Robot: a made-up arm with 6 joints. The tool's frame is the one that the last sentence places.
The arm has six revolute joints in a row. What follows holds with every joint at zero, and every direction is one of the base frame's. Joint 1 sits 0.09 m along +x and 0.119 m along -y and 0.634 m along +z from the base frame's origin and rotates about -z. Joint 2 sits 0.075 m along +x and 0.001 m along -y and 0.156 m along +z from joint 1 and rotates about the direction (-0.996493, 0.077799, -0.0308). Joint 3 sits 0.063 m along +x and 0.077 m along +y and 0.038 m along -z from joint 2 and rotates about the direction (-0.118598, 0.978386, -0.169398). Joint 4 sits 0.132 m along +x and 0.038 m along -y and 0.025 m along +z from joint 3 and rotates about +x. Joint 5 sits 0.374 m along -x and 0.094 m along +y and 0.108 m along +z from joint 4 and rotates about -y. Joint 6 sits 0.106 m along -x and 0.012 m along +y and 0.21 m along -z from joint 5 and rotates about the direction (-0.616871, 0.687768, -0.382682). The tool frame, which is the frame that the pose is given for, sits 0.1 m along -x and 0.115 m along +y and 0.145 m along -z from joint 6; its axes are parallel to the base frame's.
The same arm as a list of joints. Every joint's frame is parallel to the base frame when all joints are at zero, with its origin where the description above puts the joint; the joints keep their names.
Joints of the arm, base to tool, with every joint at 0 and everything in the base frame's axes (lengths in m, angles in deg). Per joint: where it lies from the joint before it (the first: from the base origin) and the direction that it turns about. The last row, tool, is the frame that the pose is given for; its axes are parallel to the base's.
joint 1: axis -z origin 0.09 -0.119 0.634
joint 2: axis -0.996493 0.077799 -0.0308 origin 0.075 -0.001 0.156
joint 3: axis -0.118598 0.978386 -0.169398 origin 0.063 0.077 -0.038
joint 4: axis +x origin 0.132 -0.038 0.025
joint 5: axis -y origin -0.374 0.094 0.108
joint 6: axis -0.616871 0.687768 -0.382682 origin -0.106 0.012 -0.21
tool: origin -0.1 0.115 -0.145

